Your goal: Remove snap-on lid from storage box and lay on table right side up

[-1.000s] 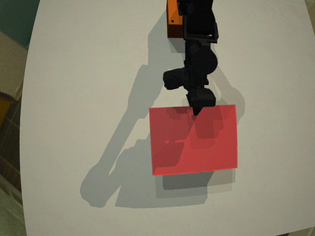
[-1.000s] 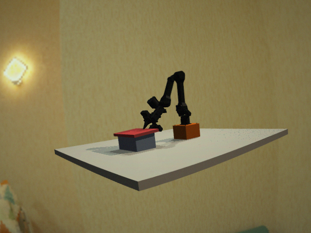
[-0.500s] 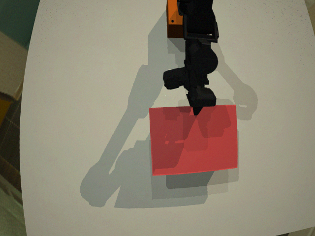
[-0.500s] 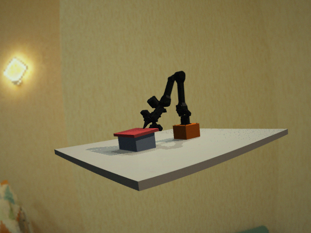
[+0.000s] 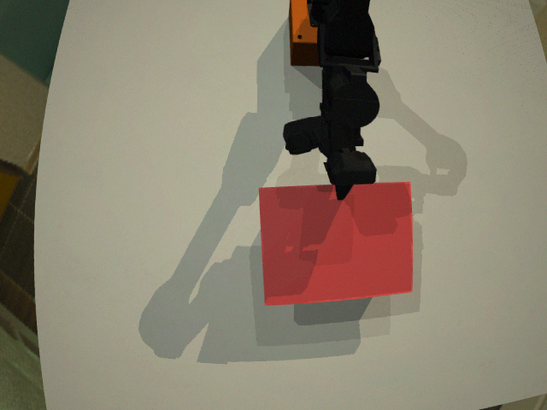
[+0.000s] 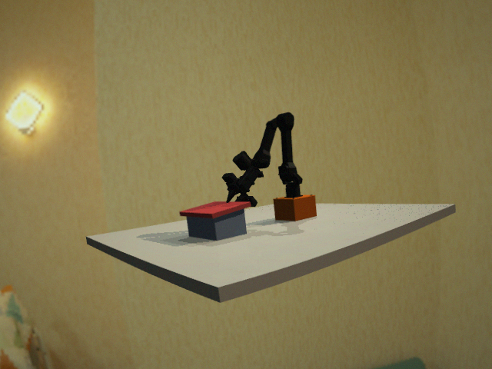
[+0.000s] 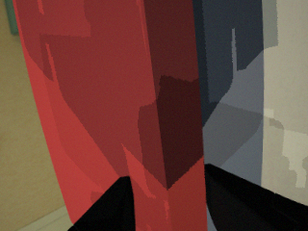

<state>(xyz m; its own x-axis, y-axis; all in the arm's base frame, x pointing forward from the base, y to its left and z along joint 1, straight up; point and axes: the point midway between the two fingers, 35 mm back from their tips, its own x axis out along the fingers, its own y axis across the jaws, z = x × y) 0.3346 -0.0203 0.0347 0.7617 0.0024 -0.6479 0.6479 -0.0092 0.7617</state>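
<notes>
Right now the red lid is 8 cm ahead of my gripper tip. Also, from my gripper tip: grey-blue storage box 8 cm ahead, 6 cm below.
</notes>
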